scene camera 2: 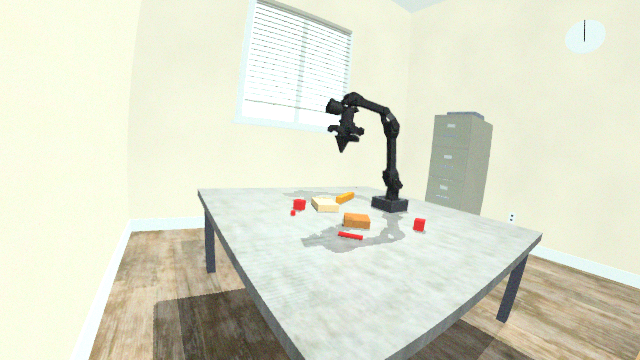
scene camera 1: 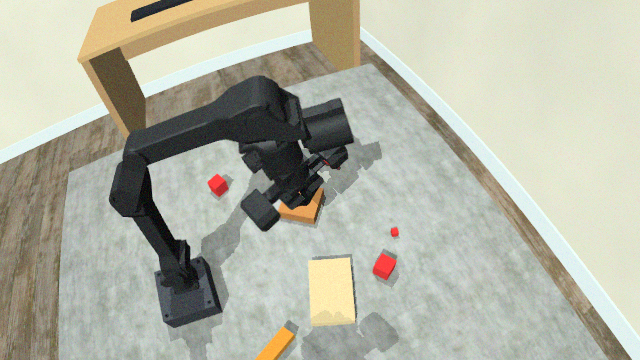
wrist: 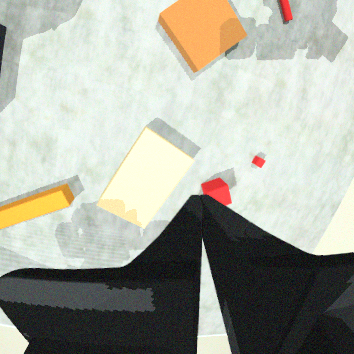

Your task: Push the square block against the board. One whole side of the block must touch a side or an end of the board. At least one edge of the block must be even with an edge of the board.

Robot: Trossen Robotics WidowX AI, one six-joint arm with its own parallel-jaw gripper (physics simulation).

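Frame: origin at the arm's base, x ahead, y left, z up, level; metres.
Where they show: gripper, fingertip midpoint: (scene camera 2: 340,152) (scene camera 1: 306,203) (wrist: 198,202); arm's base at its link origin: (scene camera 2: 392,199) (scene camera 1: 184,280).
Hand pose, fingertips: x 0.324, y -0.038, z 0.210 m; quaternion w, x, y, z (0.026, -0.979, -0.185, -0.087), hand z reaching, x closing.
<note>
Each offset is from my fingertips to the top centre of the thing.
The square block, orange and flat @(dx +0.019, dy +0.178, dz -0.237 m) (scene camera 1: 301,215) (scene camera 2: 356,221) (wrist: 200,32), lies on the table. The board, pale yellow and rectangular @(dx +0.004, dy -0.087, dz -0.237 m) (scene camera 1: 332,287) (scene camera 2: 325,204) (wrist: 146,175), lies flat nearby. A gap of table separates them, and the block is turned at an angle to the board. The block faces one of the board's short ends. My gripper (scene camera 1: 304,202) (scene camera 2: 342,150) (wrist: 198,202) is shut and empty, high above the table. Its fingers hide part of the block in scene camera 1. In the wrist view the tips overlap a red cube's image.
A red cube @(dx +0.142, dy -0.078, dz -0.227 m) (scene camera 1: 384,266) (scene camera 2: 299,204) (wrist: 216,191) and a tiny one @(dx +0.210, dy +0.004, dz -0.251 m) (scene camera 1: 394,232) (scene camera 2: 293,213) (wrist: 258,161) lie beside the board. A yellow-orange bar @(dx -0.210, dy -0.209, dz -0.236 m) (scene camera 1: 276,344) (scene camera 2: 345,197) (wrist: 37,206), a red stick @(dx +0.134, dy +0.294, dz -0.253 m) (scene camera 2: 350,235) (wrist: 285,10) and another red cube @(dx -0.192, dy +0.324, dz -0.227 m) (scene camera 1: 217,185) (scene camera 2: 419,224) lie around.
</note>
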